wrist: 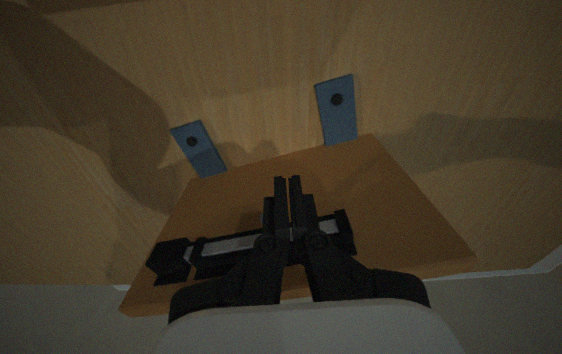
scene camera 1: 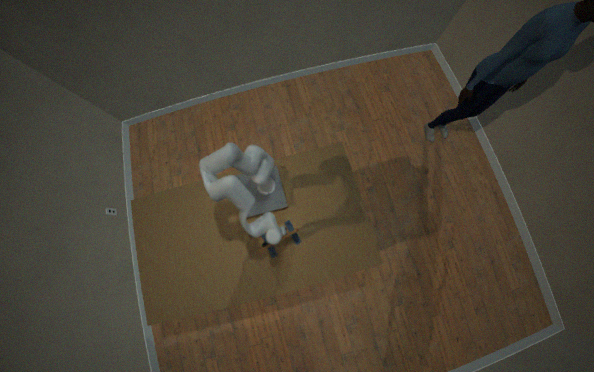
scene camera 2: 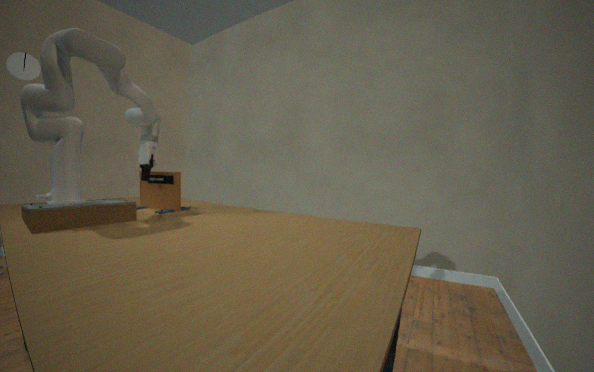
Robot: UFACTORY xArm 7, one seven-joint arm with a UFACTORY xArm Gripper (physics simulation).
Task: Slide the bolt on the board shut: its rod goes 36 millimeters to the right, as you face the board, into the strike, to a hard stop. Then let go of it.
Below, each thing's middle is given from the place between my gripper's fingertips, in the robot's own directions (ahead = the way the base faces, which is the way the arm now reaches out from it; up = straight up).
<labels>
My hand is 6 cm short of the orange-brown board (scene camera 2: 165, 197), 5 cm above it and 2 cm to the left of it.
</labels>
